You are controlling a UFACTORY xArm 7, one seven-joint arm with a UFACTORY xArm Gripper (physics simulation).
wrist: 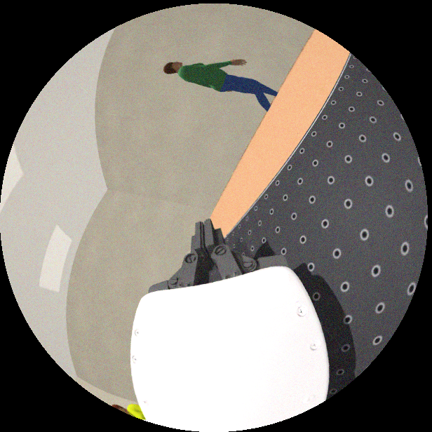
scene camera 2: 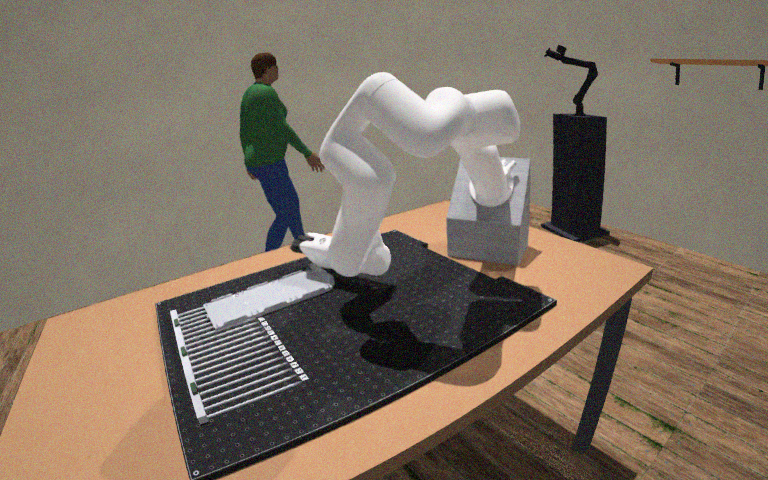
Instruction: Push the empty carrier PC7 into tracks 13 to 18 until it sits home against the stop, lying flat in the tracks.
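Observation:
The pale carrier PC7 looks flat, its left part over the far tracks, its right part extending past their entry ends. A gap with bare track shows between its left end and the white stop bar. The tracks are thin pale rails with small white labels; their numbers are too small to read. My gripper is shut and empty, turned sideways, its fingers pointing toward the far table edge. Its white body is close by the carrier's right end; contact cannot be told. The carrier does not show in the wrist view.
The black perforated board lies on the orange table. The grey arm base stands at the back right. A person in green is beyond the far table edge. A black pedestal stands behind.

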